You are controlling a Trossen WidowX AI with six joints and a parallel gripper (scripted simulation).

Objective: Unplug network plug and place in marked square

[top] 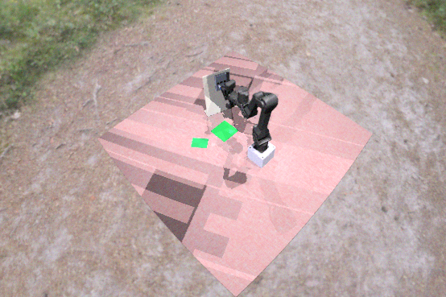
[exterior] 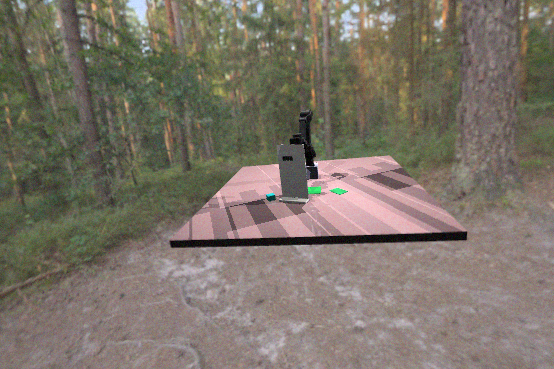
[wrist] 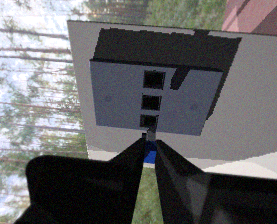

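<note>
The green marked square is 90 mm behind my gripper tip, 80 mm to the left of it and 250 mm below it. From my gripper tip the other things lie so: beige panel: 50 mm ahead, 30 mm to the right, 100 mm below; then blue network plug: right at my gripper tip.
</note>
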